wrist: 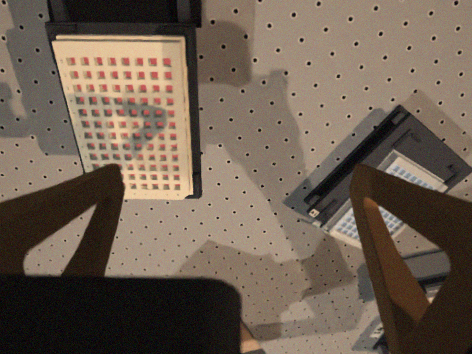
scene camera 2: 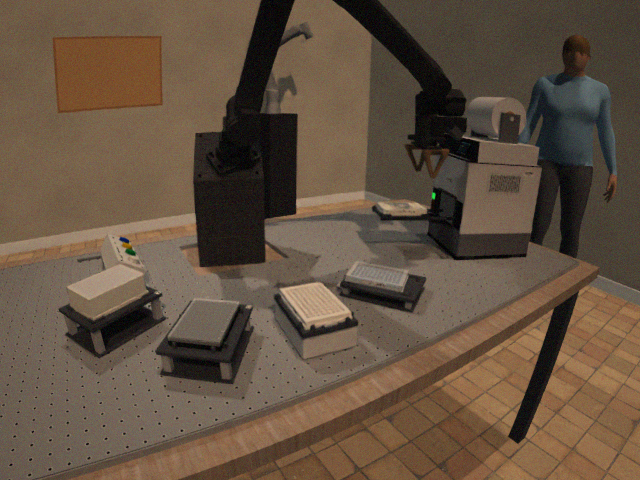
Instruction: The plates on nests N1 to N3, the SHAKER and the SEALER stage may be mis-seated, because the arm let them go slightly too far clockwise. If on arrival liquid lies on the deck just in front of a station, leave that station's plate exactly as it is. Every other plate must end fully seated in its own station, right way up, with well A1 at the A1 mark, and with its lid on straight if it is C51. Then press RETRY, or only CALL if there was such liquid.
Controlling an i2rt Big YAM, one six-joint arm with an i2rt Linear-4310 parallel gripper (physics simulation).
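Frame: origin at the arm's base, x ahead, y left, z up, level; centimetres.
Where they show: gripper, fingertip midpoint: (wrist: 236,176) (scene camera 2: 425,174); arm's base, origin of the base link: (scene camera 2: 233,158).
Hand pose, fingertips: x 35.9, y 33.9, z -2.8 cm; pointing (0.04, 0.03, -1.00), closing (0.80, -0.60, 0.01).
Each offset is from my fingertips to the top centre of the thing. "*": to the spot under its first point.
My gripper (scene camera 2: 425,174) (wrist: 236,176) is open and empty, high above the deck beside the sealer. A cream plate with red wells {dy +2.5, dx -7.9, dz -10.6 cm} (scene camera 2: 400,208) (wrist: 127,120) lies on the dark sealer stage {* dy -0.6, dx -4.3, dz -12.2 cm} (wrist: 196,125); its edges look slightly out of line with it. A blue-welled plate {dy -24.4, dx +4.1, dz -18.4 cm} (scene camera 2: 377,275) (wrist: 409,173) lies on a black nest {* dy -22.5, dx +12.8, dz -20.2 cm} (scene camera 2: 415,289) (wrist: 360,172), partly behind my right finger in the wrist view. A cream plate {dy -46.2, dx +5.9, dz -16.2 cm} (scene camera 2: 315,303) sits on the white-bodied station {* dy -48.8, dx +12.6, dz -20.5 cm} (scene camera 2: 330,341). A grey-topped plate {dy -63.3, dx -2.0, dz -16.7 cm} (scene camera 2: 204,321) and a tall cream block {dy -74.3, dx -19.8, dz -13.0 cm} (scene camera 2: 107,290) sit on raised black nests. Liquid cannot be made out.
The white sealer machine {dy +23.0, dx +8.4, dz +22.4 cm} (scene camera 2: 498,201) stands at the right with a roll (scene camera 2: 488,116) on top. The button panel {dy -64.5, dx -42.5, dz -14.8 cm} (scene camera 2: 123,252), with blue, yellow and green buttons, stands behind the cream block. The arm's black pedestal (scene camera 2: 230,217) is at the back. A person (scene camera 2: 573,113) stands beyond the table.
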